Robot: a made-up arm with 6 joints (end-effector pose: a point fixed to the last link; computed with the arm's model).
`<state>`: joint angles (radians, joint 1 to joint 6).
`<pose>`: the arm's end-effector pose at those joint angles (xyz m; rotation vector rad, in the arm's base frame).
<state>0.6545 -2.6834 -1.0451 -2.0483 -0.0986 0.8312</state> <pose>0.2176 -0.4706 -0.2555 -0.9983 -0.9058 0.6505</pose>
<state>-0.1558 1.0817 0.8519 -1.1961 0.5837 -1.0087</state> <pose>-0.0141 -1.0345 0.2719 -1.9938 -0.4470 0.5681</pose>
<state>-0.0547 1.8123 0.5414 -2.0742 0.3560 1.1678</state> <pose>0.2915 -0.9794 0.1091 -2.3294 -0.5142 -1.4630</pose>
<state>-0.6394 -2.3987 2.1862 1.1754 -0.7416 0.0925</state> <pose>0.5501 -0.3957 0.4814 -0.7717 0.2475 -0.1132</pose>
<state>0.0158 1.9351 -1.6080 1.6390 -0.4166 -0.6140</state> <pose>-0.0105 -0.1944 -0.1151 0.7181 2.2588 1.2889</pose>
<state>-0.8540 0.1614 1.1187 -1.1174 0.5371 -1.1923</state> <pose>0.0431 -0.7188 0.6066 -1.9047 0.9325 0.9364</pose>
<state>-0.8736 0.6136 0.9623 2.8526 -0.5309 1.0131</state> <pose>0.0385 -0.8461 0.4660 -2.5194 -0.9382 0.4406</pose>
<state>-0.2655 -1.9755 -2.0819 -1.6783 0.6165 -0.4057</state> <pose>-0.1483 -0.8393 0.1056 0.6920 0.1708 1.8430</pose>
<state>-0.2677 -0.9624 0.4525 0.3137 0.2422 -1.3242</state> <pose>-0.2907 -0.1219 0.0999 1.0415 -0.7766 2.8528</pose>
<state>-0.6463 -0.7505 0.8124 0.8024 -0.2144 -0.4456</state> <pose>-0.1960 -0.1692 0.4098 0.0539 -1.1513 2.1940</pose>
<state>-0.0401 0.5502 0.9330 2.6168 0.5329 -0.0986</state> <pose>-0.3124 -0.8008 0.2178 1.6680 1.2403 -0.9597</pose>
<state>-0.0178 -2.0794 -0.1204 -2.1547 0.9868 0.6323</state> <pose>0.1589 -0.2167 -0.1270 -0.2116 -2.3274 0.0826</pose>
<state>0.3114 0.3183 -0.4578 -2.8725 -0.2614 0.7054</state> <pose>0.0080 -0.6501 -0.2631 -1.3505 -0.0544 -2.7008</pose>
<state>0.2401 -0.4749 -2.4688 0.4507 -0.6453 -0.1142</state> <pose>0.4257 -0.7901 0.3776 1.8661 -0.6164 0.1485</pose>
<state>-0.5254 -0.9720 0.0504 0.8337 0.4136 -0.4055</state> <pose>-0.2853 -0.2201 -0.0397 0.5289 0.7681 -2.6230</pose>
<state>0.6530 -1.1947 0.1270 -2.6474 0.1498 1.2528</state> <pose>-0.0108 -0.1792 -0.1606 0.4087 -2.0260 1.1907</pose>
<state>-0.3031 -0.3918 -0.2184 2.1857 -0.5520 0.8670</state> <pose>-0.2267 -0.4562 -0.1136 2.4659 0.5560 0.8230</pose>
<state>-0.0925 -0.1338 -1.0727 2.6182 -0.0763 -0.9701</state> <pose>0.1799 -0.5681 -0.2502 2.4945 0.6951 0.2023</pose>
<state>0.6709 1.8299 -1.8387 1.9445 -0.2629 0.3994</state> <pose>0.0532 -0.1500 -0.0495 0.1441 -1.3598 -2.6541</pose>
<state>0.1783 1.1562 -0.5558 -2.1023 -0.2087 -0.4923</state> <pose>0.1463 -0.7187 -0.2450 -1.0114 -1.2824 -1.4368</pose>
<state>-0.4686 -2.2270 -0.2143 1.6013 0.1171 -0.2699</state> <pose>0.0789 -0.3081 -0.3019 1.5539 -1.5088 -2.2419</pose>
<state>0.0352 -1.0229 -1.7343 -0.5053 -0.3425 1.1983</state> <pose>0.2453 -0.9150 -0.1158 1.5183 -0.0415 -1.0702</pose>
